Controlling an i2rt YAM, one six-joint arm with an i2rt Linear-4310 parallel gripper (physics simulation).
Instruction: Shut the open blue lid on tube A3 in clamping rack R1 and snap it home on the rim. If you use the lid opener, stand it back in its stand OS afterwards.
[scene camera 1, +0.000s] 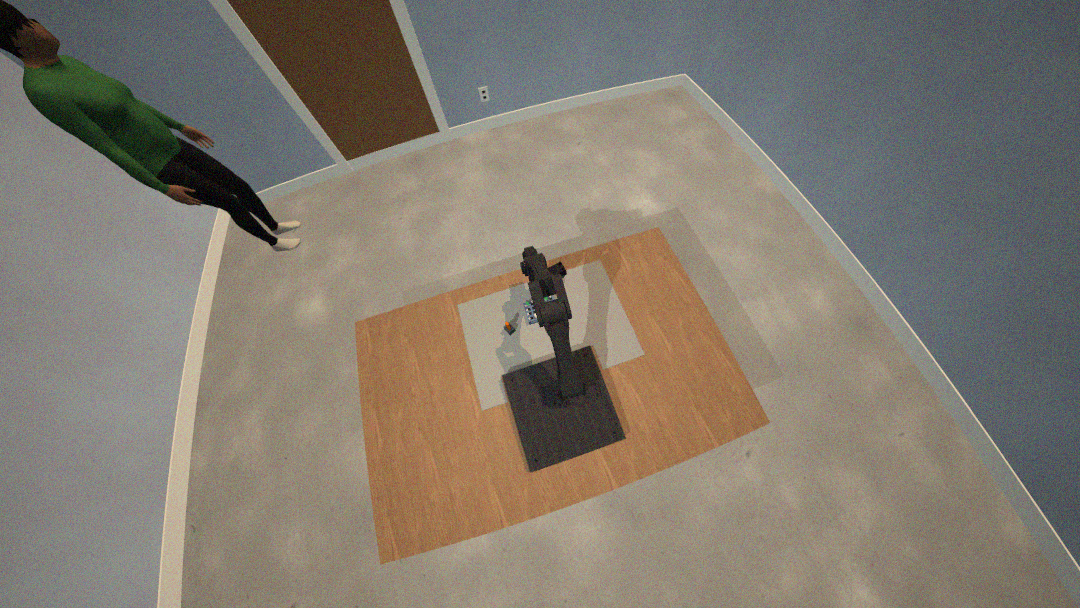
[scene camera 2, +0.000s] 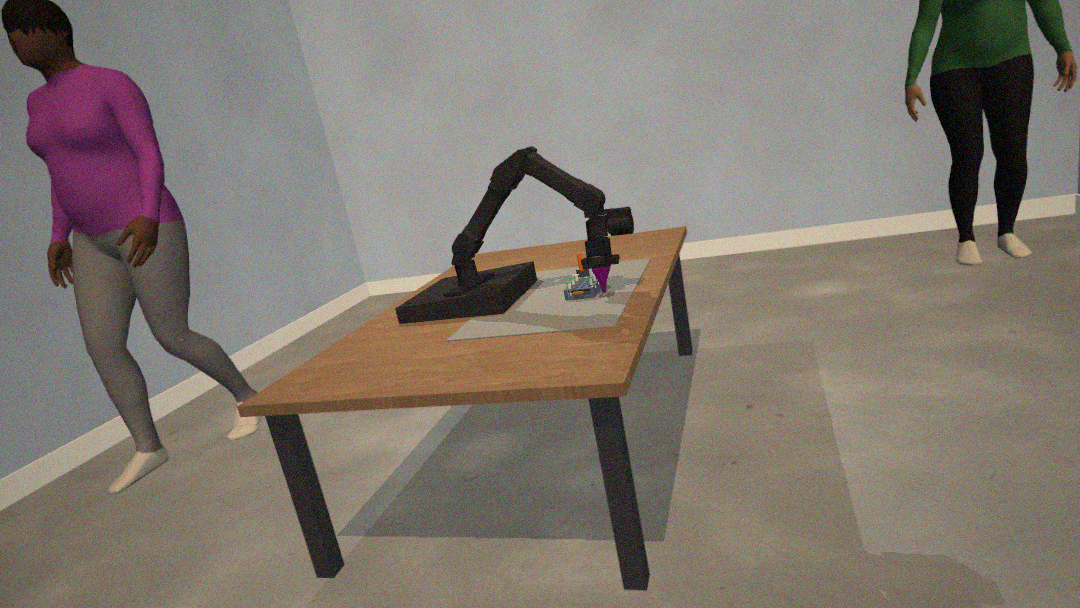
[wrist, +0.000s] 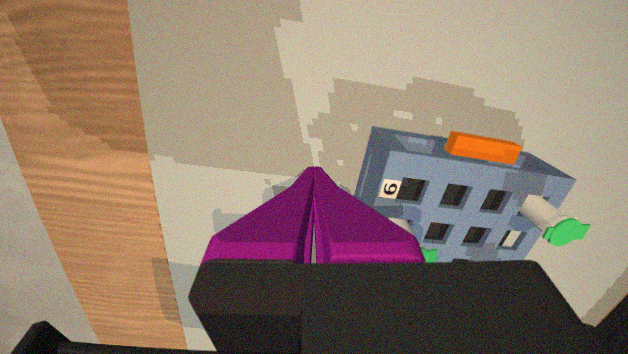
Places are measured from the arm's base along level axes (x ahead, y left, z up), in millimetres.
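Pixels of known places: gripper, between the fingertips: (scene camera 2: 604, 292) (wrist: 314, 177); arm's base, origin of its link: (scene camera 1: 570, 394) (scene camera 2: 470, 285).
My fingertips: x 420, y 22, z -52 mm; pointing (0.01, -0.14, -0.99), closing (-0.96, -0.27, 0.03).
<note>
Ahead of a thing's pixels: the offset from my fingertips to its top centre. "spot": to the spot under its first point. Level surfaces: height alone.
The blue clamping rack R1 {69 mm back, 23 mm left, 60 mm up} (scene camera 1: 531, 312) (scene camera 2: 569, 295) (wrist: 434, 169) stands on the grey mat. In the wrist view its end marked 6 shows, with an orange block {spot: 59 mm back, 41 mm right, 19 mm up} (wrist: 483, 147) on that end. One green-lidded tube {93 mm back, 24 mm right, 44 mm up} (wrist: 565, 232) leans outward at the right; another green lid {44 mm back, 1 mm right, 44 mm up} (wrist: 430, 254) shows partly behind a finger. My gripper (scene camera 2: 603, 290) (wrist: 314, 177), with purple fingers, is shut and empty, tips beside the rack's numbered edge. Tube A3 and its blue lid do not show in the wrist view, where the gripper hides part of the rack. The orange lid opener {129 mm back, 166 mm left, 80 mm up} (scene camera 1: 507, 325) (scene camera 2: 580, 262) stands in its dark stand.
The grey mat {5 mm down} (scene camera 1: 623, 343) (scene camera 2: 483, 330) lies on the wooden table {8 mm down} (scene camera 1: 423, 468) (scene camera 2: 453, 377). The arm's black base (scene camera 1: 570, 434) (scene camera 2: 453, 302) stands behind the rack. A person in green (scene camera 1: 113, 113) (scene camera 2: 982, 37) and a person in purple (scene camera 2: 94, 151) stand away from the table.
</note>
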